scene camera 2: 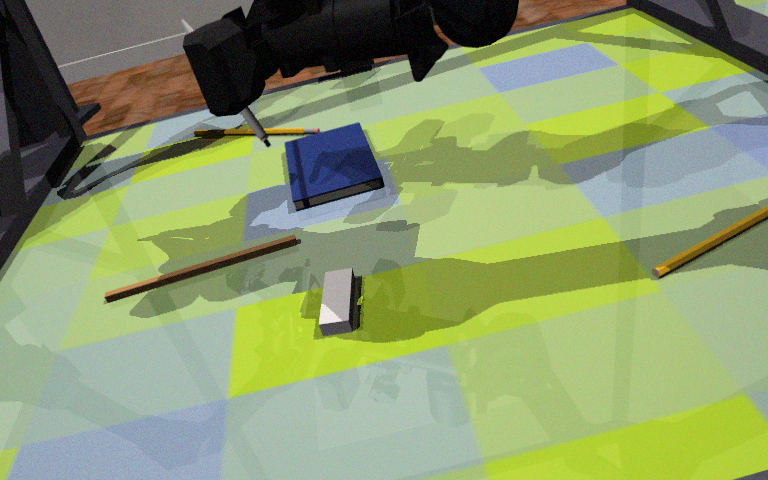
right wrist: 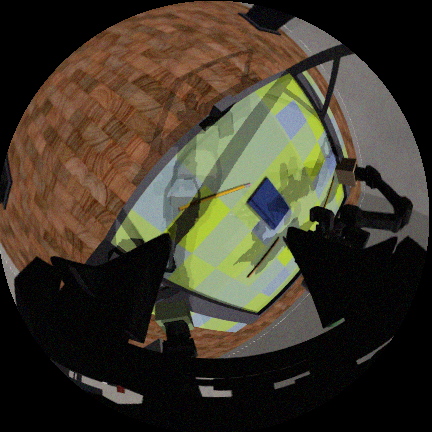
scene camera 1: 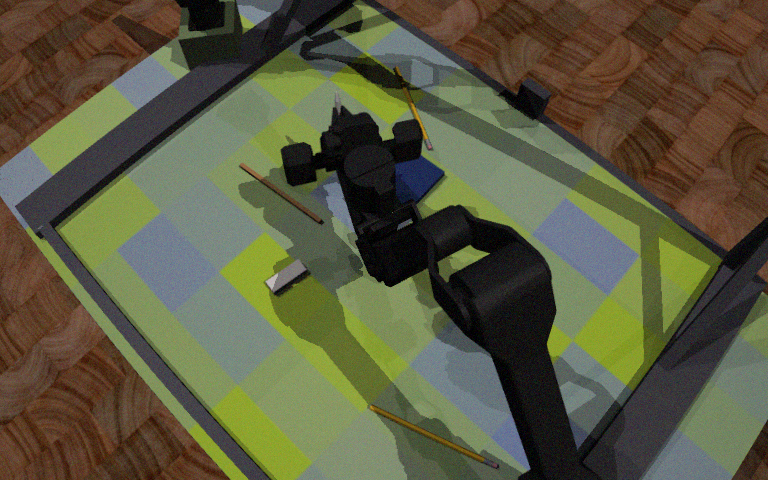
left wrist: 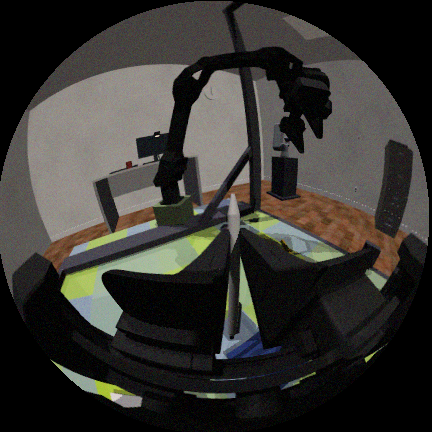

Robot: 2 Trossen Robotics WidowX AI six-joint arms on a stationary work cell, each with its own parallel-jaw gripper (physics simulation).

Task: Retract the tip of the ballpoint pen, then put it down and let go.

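Places are measured from the left arm's base along level axes (x left, y back, z up), in millimetres.
Pixels of known places: left gripper, fingertip midpoint: [scene camera 1: 338, 108] [left wrist: 233, 233]; right gripper, fingertip midpoint: [right wrist: 230, 236] [left wrist: 309, 146]; left arm's base, origin of the base link: [right wrist: 355, 172]; right arm's base, origin of the base link: [right wrist: 175, 325] [scene camera 1: 207, 16] [left wrist: 171, 200].
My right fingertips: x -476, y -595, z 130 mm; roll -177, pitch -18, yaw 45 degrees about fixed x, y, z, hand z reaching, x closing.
Note:
For each thing: its top centre in the pictures, then the offset to it from my right fingertips.
- pen, middle of its top: [left wrist: 235, 204] [scene camera 2: 202, 15] [scene camera 1: 339, 105] dx +242, dy +53, dz -43 mm
- blue notebook, middle of its top: [scene camera 2: 329, 157] [scene camera 1: 395, 184] [right wrist: 271, 205] dx +201, dy +123, dz -222 mm
- yellow pencil, middle of its top: [scene camera 2: 253, 129] [scene camera 1: 412, 105] [right wrist: 217, 195] dx +56, dy +39, dz -227 mm
- second pencil, middle of its top: [scene camera 2: 750, 217] [scene camera 1: 433, 436] dx +466, dy +416, dz -227 mm
- brown stick, middle of its top: [scene camera 2: 200, 265] [scene camera 1: 279, 191] [right wrist: 263, 258] dx +331, dy -11, dz -227 mm
- white eraser, middle of its top: [scene camera 2: 336, 294] [scene camera 1: 286, 275] dx +429, dy +103, dz -222 mm
The pen [scene camera 1: 338, 103] [scene camera 2: 256, 125] [left wrist: 233, 212] is grey. My left gripper [scene camera 1: 338, 116] [scene camera 2: 223, 70] [left wrist: 233, 233] is shut on it and holds it tilted above the mat. In the left wrist view its pale tapered tip end points up and its darker end with the small button and clip hangs down beyond the fingers. Whether the nib sticks out is too small to tell. My right gripper [left wrist: 309, 146] [right wrist: 230, 236] is open and empty, raised high above the mat and apart from the pen. In the right wrist view its finger hides part of the left arm.
A blue notebook [scene camera 1: 421, 178] [scene camera 2: 334, 164] [right wrist: 270, 202] lies near the left gripper. A yellow pencil [scene camera 1: 416, 113] [scene camera 2: 283, 131] [right wrist: 220, 195], a second pencil [scene camera 1: 433, 435] [scene camera 2: 713, 240], a brown stick [scene camera 1: 281, 193] [scene camera 2: 198, 268] and a white eraser [scene camera 1: 287, 276] [scene camera 2: 338, 300] lie on the mat.

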